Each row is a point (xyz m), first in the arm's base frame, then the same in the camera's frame.
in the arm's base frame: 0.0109 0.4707 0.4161
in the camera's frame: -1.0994 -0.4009 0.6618
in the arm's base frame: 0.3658 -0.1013 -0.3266
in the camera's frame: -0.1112 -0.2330 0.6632
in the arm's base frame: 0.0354 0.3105 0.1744
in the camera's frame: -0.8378 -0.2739 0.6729
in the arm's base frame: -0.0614 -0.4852 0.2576
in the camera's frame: -0.5095 -0.0617 -0.0319
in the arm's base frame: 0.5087 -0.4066 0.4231
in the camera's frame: -0.3757 -0.6443 0.0026
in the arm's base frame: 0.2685 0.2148 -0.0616
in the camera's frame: -0.5099 -0.3417 0.7570
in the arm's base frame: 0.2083 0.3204 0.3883
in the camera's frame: -0.8994 -0.5249 0.5783
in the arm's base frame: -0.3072 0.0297 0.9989
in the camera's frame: -1.4107 -0.3103 -0.0664
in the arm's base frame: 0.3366 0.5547 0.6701
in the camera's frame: -1.1511 -0.8173 0.6219
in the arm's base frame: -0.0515 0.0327 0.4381
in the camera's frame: -0.9073 -0.2651 0.2864
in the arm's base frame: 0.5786 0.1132 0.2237
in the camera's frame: -0.4895 -0.7202 0.5467
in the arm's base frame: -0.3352 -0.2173 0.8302
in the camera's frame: -1.1773 -0.1543 -0.1735
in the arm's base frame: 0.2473 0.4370 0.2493
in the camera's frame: -0.8499 -0.5174 0.7570
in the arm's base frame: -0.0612 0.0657 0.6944
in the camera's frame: -1.1020 -0.3847 0.1654
